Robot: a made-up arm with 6 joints. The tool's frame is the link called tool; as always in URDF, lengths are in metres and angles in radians. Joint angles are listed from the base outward.
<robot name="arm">
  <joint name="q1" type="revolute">
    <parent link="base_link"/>
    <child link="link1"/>
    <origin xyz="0 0 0.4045" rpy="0 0 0"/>
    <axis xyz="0 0 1"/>
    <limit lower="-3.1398" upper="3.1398"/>
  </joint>
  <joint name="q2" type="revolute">
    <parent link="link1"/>
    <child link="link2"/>
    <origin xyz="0 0 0" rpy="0 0 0"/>
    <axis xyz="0 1 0"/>
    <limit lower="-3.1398" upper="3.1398"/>
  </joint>
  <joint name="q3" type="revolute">
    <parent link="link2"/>
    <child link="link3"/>
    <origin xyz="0 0 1.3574" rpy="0 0 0"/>
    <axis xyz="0 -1 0"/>
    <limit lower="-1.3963" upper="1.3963"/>
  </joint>
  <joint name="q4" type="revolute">
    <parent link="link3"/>
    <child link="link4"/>
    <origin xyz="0 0 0" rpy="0 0 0"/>
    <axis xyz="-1 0 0"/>
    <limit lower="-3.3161" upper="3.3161"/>
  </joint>
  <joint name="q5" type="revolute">
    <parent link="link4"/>
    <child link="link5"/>
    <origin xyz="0.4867 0 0" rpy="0 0 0"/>
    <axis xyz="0 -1 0"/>
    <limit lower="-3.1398" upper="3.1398"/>
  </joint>
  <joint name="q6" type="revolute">
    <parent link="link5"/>
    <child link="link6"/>
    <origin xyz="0 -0.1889 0" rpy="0 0 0"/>
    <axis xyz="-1 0 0"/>
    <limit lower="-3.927" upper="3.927"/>
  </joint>
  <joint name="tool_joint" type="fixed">
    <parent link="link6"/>
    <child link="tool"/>
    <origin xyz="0 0 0" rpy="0 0 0"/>
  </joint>
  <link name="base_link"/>
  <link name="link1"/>
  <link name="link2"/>
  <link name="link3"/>
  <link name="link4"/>
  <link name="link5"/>
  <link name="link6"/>
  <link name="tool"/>
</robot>
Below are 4 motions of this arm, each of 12 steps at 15 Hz.
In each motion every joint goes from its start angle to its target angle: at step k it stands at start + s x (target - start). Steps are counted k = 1, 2, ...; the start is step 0. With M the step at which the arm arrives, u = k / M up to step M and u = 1 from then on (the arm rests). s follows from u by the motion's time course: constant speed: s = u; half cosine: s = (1 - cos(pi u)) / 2; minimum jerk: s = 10 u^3 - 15 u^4 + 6 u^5.
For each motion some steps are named. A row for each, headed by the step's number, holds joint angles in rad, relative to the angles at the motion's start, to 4 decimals.
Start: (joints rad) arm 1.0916 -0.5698 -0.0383 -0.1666 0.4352 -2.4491
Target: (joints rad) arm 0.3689 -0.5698 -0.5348 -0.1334 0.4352 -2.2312
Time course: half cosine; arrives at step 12
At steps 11, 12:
11: -0.7104 0.0000 -0.4880 0.0326 0.0000 0.2142
12: -0.7227 0.0000 -0.4965 0.0332 0.0000 0.2179

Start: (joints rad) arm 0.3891 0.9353 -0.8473 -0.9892 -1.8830 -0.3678
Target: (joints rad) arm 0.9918 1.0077 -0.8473 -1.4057 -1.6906 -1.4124
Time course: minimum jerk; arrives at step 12
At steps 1, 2, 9, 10, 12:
1: 0.0031 0.0004 0.0000 -0.0021 0.0010 -0.0053
2: 0.0214 0.0026 0.0000 -0.0148 0.0068 -0.0371
9: 0.5403 0.0649 0.0000 -0.3734 0.1725 -0.9365
10: 0.5813 0.0698 0.0000 -0.4017 0.1856 -1.0075
12: 0.6027 0.0724 0.0000 -0.4165 0.1924 -1.0446

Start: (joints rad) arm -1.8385 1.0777 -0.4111 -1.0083 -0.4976 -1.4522
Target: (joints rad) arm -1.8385 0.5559 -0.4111 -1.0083 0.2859 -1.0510
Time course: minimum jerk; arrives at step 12
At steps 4, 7, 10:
4: 0.0000 -0.1095 0.0000 0.0000 0.1644 0.0842
7: 0.0000 -0.3409 0.0000 0.0000 0.5119 0.2621
10: 0.0000 -0.5033 0.0000 0.0000 0.7557 0.3870

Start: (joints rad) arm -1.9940 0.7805 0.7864 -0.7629 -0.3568 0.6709
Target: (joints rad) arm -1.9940 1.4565 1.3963 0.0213 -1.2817 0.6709
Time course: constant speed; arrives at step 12
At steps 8, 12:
8: 0.0000 0.4507 0.4066 0.5228 -0.6166 0.0000
12: 0.0000 0.6760 0.6099 0.7842 -0.9249 0.0000

